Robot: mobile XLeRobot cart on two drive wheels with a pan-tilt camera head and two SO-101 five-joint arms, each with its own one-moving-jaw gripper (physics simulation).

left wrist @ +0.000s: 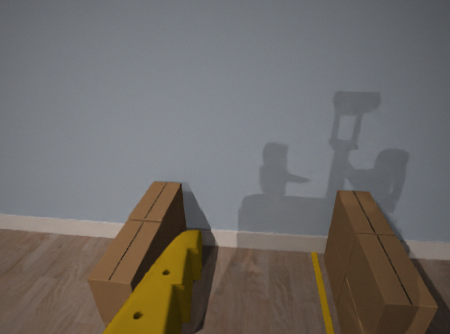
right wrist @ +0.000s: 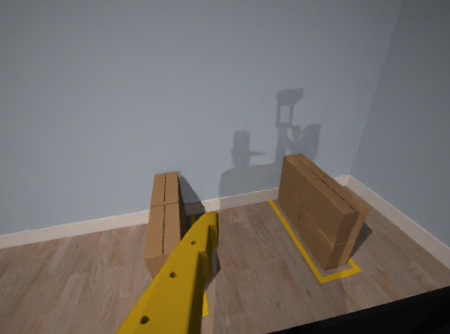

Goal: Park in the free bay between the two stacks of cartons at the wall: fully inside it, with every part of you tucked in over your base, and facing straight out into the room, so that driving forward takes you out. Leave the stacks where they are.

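Places are measured from the left arm's base along level axes (x ahead, y left, z up), in millimetres.
Pixels of known places: left end effector, tool point: [left wrist: 201, 248]; right end effector, tool point: [right wrist: 218, 225].
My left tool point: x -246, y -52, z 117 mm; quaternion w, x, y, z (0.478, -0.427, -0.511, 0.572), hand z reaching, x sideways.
Note:
Behind a point stands the place of what it marks.
The left carton stack [left wrist: 142, 235] {x -821, y -416, z -415 mm} [right wrist: 165, 225] {x -768, y -429, z -415 mm} stands against the wall. The right carton stack [left wrist: 375, 245] {x -882, y 276, z -415 mm} [right wrist: 320, 210] {x -801, y 239, z -501 mm} also stands against the wall, upright and apart from the left one. The bay floor [left wrist: 260, 285] {x -999, y -51, z -775 mm} [right wrist: 245, 245] {x -893, y -83, z -775 mm} lies between them. Yellow tape [left wrist: 322, 295] {x -986, y 189, z -774 mm} [right wrist: 295, 240] {x -869, y 193, z -774 mm} runs along the inner side of the right stack. My left gripper [left wrist: 194, 239] shows one notched jaw and is fully open. My right gripper [right wrist: 212, 220] also shows one notched jaw and is fully open. Each jaw hides part of the left stack's inner side and the floor beside it.
A blue-grey wall [left wrist: 150, 90] {x -1196, y -498, z -54 mm} [right wrist: 125, 90] {x -1192, y -561, z 6 mm} with a white baseboard [left wrist: 65, 224] {x -1152, y -1029, z -711 mm} [right wrist: 100, 223] {x -1159, y -898, z -714 mm} runs behind the stacks and carries my shadow. A side wall [right wrist: 420, 125] {x -963, y 821, z -206 mm} meets it beyond the right stack. A dark edge [right wrist: 400, 317] crosses the lower right of the right wrist view.

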